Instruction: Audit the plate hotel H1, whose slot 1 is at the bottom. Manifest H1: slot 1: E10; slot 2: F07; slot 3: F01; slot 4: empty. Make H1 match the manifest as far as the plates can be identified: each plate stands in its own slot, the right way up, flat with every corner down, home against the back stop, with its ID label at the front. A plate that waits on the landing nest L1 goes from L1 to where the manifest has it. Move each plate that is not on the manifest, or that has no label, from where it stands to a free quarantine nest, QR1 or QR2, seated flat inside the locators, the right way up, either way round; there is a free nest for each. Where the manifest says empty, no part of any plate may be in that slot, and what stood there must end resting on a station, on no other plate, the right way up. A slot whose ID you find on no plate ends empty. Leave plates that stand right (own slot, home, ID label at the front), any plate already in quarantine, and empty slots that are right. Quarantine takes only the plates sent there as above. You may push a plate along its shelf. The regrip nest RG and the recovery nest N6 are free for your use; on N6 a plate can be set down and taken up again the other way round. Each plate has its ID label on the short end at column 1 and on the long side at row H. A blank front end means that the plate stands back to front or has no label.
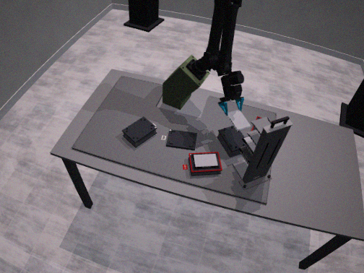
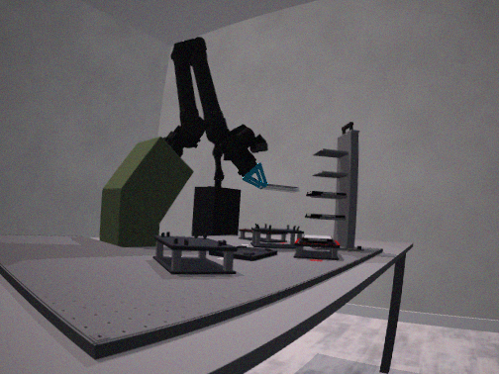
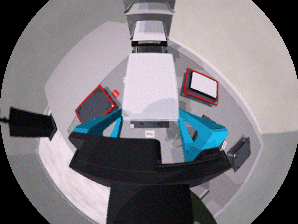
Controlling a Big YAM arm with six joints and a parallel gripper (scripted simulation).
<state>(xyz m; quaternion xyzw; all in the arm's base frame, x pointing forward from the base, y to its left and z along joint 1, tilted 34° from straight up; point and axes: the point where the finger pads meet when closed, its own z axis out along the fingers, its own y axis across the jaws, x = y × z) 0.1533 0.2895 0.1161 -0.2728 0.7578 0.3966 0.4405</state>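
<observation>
My hand is 4 cm short of the white-topped plate, 4 cm to the right of it and 1 cm above it. From my hand the other things lie so: plate hotel H1: 20 cm ahead, 24 cm to the left; red-framed nest: 15 cm behind, 18 cm to the left, 17 cm below.
</observation>
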